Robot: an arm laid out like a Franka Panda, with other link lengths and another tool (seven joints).
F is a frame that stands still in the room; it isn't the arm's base.
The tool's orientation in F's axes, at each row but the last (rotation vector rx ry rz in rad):
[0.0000 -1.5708 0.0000]
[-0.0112 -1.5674 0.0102]
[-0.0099 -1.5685 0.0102]
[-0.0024 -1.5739 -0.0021]
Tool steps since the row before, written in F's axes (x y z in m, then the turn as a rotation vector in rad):
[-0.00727 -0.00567 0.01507 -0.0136 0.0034 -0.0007]
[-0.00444 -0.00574 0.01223 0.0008 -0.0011 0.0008]
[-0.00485 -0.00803 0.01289 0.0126 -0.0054 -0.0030]
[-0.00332 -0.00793 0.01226 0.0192 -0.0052 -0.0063]
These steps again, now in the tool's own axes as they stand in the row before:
[0.01507 -0.00567 0.00727 -0.0007 0.0034 0.0136]
[0.01214 -0.00591 0.00448 0.0008 -0.0011 -0.0008]
[0.01278 -0.00819 0.00488 -0.0030 -0.0054 -0.0126]
[0.01227 -0.00794 0.00326 -0.0064 -0.0051 -0.0192]

